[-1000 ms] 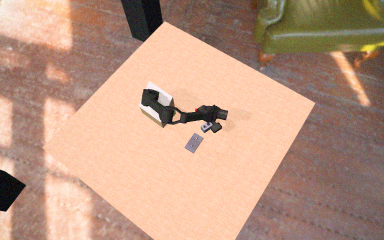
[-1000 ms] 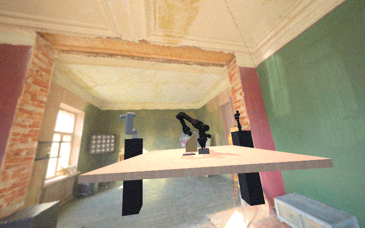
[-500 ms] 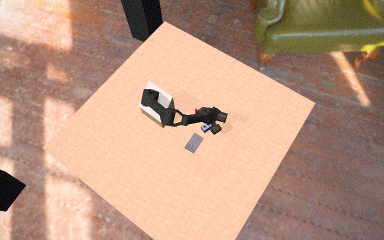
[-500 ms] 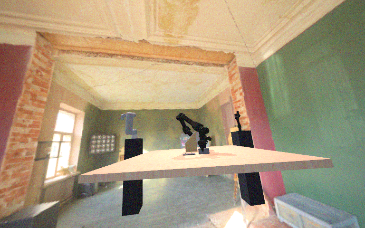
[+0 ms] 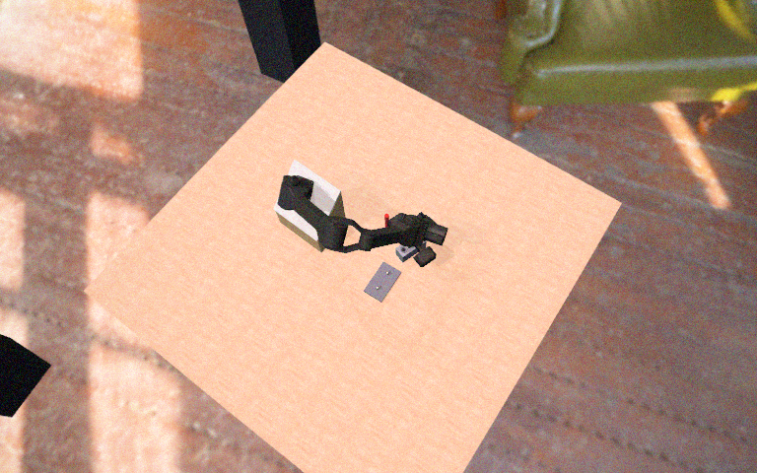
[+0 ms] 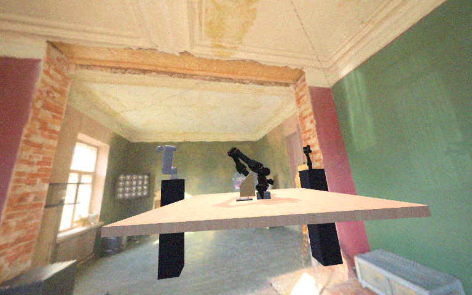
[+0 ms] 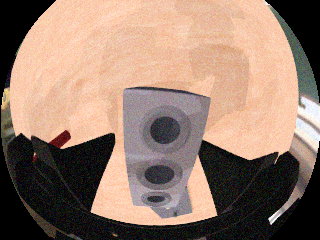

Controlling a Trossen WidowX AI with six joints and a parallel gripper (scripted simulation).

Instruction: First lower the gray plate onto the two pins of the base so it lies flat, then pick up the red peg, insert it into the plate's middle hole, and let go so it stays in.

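My gripper tip is 3 cm below the gray plate. Round my gripper tip: red peg: 11 cm behind, 4 cm to the left, 3 cm above; then thin flat base: 14 cm to the right, 3 cm behind.
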